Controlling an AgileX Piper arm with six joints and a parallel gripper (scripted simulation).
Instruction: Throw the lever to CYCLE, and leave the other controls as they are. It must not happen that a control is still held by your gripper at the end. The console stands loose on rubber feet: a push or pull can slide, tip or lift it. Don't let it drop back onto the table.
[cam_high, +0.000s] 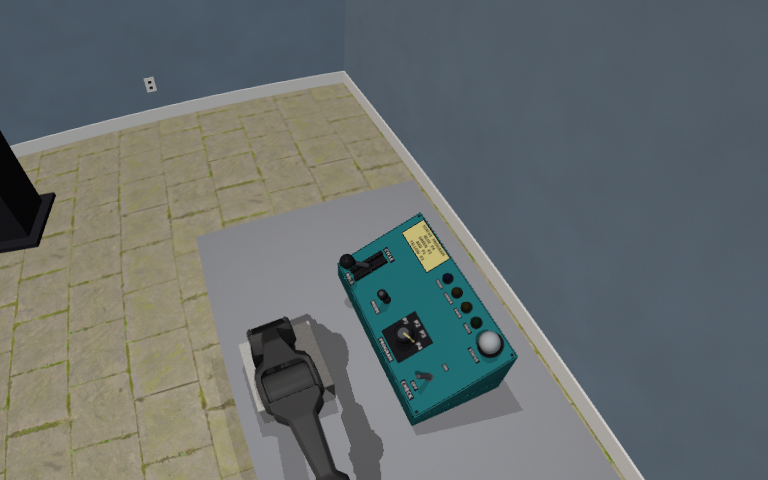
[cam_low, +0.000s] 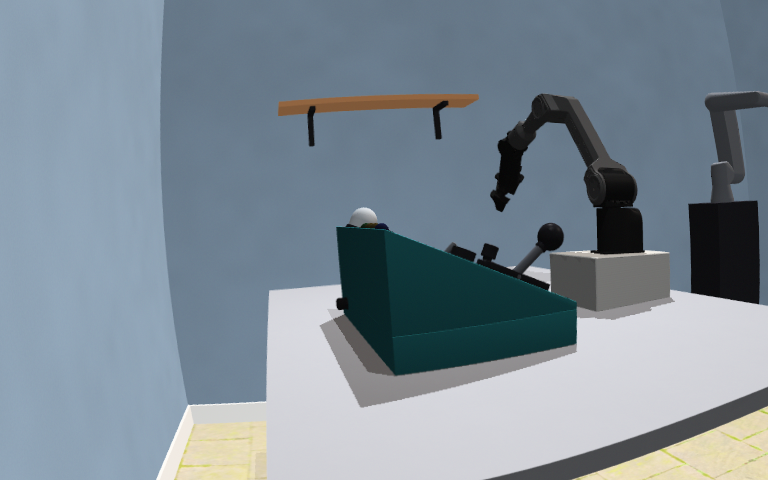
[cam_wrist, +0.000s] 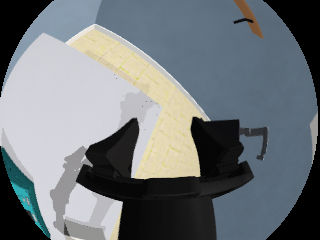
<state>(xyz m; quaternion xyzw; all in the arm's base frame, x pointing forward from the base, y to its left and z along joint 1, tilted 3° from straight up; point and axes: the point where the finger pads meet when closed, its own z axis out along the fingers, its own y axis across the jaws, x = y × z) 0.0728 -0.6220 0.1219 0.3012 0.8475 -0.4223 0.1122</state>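
The mode knob is 74 cm to the left of my hand, 22 cm ahead of it and 9 cm below it. Also, from my hand: rotary selector (61 cm to the left, 25 cm ahead, 10 cm below); then toggle switch (50 cm to the left, 25 cm ahead, 10 cm below); then teal sloped console (68 cm to the left, 26 cm ahead, 12 cm below).
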